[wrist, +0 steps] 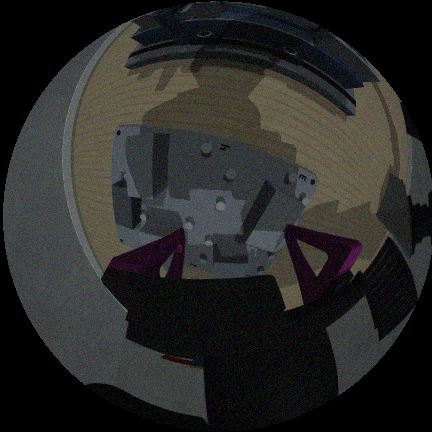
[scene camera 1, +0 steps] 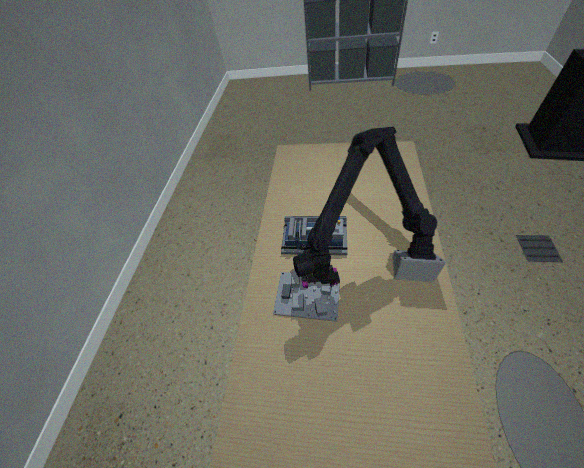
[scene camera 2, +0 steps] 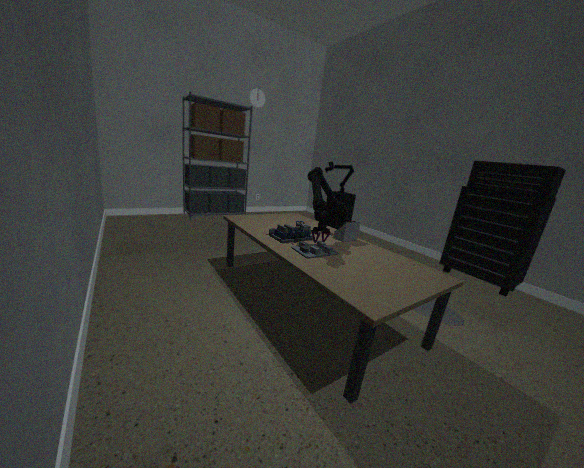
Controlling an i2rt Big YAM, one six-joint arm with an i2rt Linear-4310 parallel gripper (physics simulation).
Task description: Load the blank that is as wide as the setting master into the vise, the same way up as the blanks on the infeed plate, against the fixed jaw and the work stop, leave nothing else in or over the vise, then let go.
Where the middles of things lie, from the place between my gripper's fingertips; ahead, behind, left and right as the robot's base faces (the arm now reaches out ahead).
Labels:
The grey infeed plate (scene camera 1: 282, 306) lies 40 mm ahead of my hand, 30 mm to the left of it and 40 mm below it.

